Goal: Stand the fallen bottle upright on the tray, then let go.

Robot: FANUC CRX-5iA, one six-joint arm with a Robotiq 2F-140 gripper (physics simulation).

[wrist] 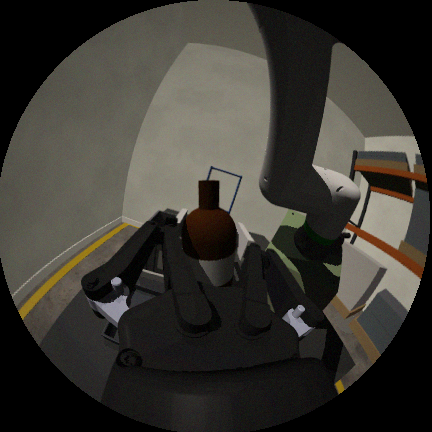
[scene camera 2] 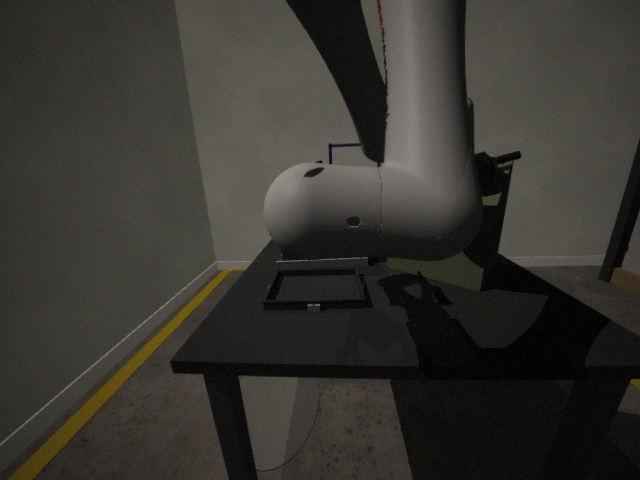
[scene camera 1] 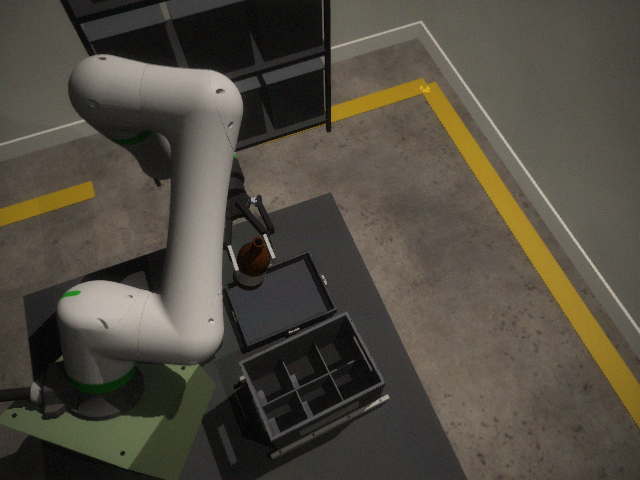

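Seen in the pictures: gripper, fingertip midpoint: (wrist: pixel 210 223) (scene camera 1: pixel 256 266); arm's base, link origin: (wrist: pixel 311 242) (scene camera 1: pixel 105 390).
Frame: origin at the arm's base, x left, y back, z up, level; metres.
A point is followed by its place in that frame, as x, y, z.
Note:
The brown bottle (scene camera 1: pixel 253 259) @(0.218, -0.331, 0.045) (wrist: pixel 210 235) @(0.272, -0.324, 0.025) has a pale band near its base and is held neck up, close to upright; its exact tilt is unclear. My gripper (scene camera 1: pixel 251 252) (wrist: pixel 210 223) @(0.213, -0.333, 0.018) is shut on the bottle's body, with one pale pad on each side. The black tray (scene camera 1: pixel 284 304) @(0.226, -0.375, -0.263) (scene camera 2: pixel 317 287) @(0.234, -0.364, -0.263) lies flat on the table. In scene camera 1, the bottle's base shows at the tray's far left corner; its height above the tray or table cannot be judged. In scene camera 2, the arm hides the gripper and the bottle.
A grey divided crate (scene camera 1: pixel 330 410) @(-0.099, -0.445, -0.093) stands beside the tray on the dark table (scene camera 1: pixel 356 289) @(0.237, -0.576, -0.268) (scene camera 2: pixel 289 341) @(0.460, -0.360, -0.268), with a pale bar (scene camera 1: pixel 330 426) @(-0.109, -0.442, -0.238) along its side. The green robot base (scene camera 1: pixel 155 434) @(-0.104, -0.101, 0.007) is left of the crate. A dark shelf rack (scene camera 1: pixel 327 77) stands behind the table.

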